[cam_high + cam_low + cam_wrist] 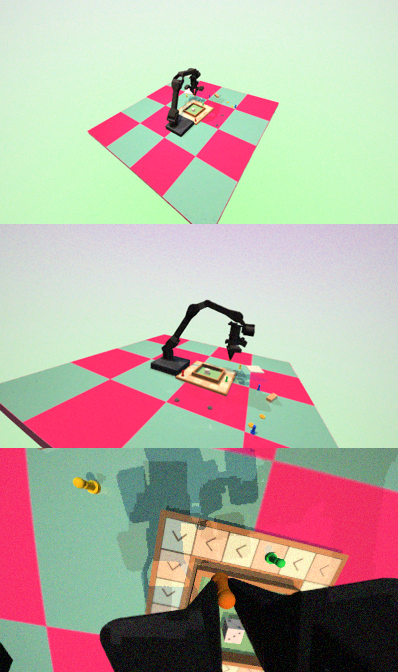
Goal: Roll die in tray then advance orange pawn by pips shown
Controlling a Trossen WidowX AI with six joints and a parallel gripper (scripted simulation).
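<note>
Right now my gripper tip is 10 cm past the white die, 9 cm above it and 8 cm to the left of it. Round my gripper tip: orange pawn 1 cm above; green pawn 9 cm to the right, 9 cm below, 2 cm ahead; green tray 11 cm below, 9 cm behind, 7 cm to the right.
</note>
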